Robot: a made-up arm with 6 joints. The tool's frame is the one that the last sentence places.
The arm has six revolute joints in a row. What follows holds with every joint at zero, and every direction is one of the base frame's.
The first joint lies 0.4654 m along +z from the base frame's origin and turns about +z.
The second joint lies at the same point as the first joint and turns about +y.
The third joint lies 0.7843 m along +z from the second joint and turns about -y.
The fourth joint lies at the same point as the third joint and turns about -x.
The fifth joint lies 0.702 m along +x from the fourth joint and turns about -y.
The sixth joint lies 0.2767 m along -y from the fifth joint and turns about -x.
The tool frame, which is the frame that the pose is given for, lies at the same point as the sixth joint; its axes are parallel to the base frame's.
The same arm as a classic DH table. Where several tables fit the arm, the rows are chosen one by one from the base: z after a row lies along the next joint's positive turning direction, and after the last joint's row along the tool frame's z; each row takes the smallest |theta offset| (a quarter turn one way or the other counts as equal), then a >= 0, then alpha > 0; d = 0 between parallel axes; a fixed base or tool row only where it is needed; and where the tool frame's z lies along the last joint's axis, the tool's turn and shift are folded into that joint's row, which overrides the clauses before.
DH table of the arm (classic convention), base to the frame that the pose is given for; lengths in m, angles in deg. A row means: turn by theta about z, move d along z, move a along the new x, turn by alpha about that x. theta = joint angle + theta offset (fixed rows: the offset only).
joint 1: a 0.0000  alpha -90.00  d 0.4654  theta_offset 0.00
joint 2: a 0.7843  alpha 180.00  d 0.0000  theta_offset -90.00
joint 3: a 0.0000  alpha -90.00  d 0.0000  theta_offset 0.00
joint 4: a 0.0000  alpha 90.00  d -0.7020  theta_offset 0.00
joint 5: a 0.0000  alpha -90.00  d 0.2767  theta_offset 0.00
joint 6: a 0.0000  alpha 90.00  d 0.0000  theta_offset 90.00
tool (fixed): a 0.0000  alpha 0.00  d 0.0000  theta_offset -90.00

